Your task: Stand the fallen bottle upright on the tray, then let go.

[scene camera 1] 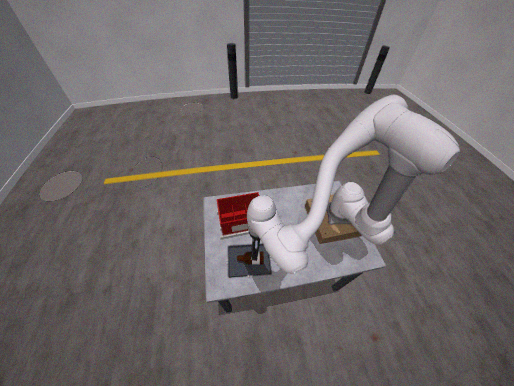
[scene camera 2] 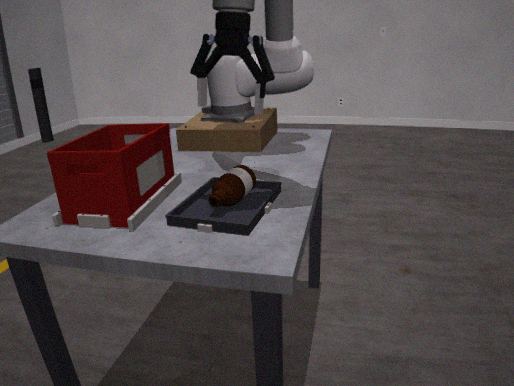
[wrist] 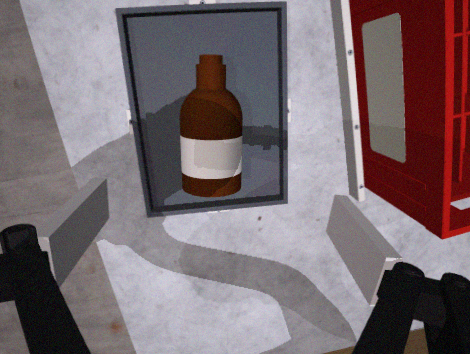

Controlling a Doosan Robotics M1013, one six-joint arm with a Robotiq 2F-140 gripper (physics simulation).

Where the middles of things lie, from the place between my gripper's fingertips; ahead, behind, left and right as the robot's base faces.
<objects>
My hand is 2 cm short of the brown bottle (scene camera 2: 230,188) and 19 cm above it.
</objects>
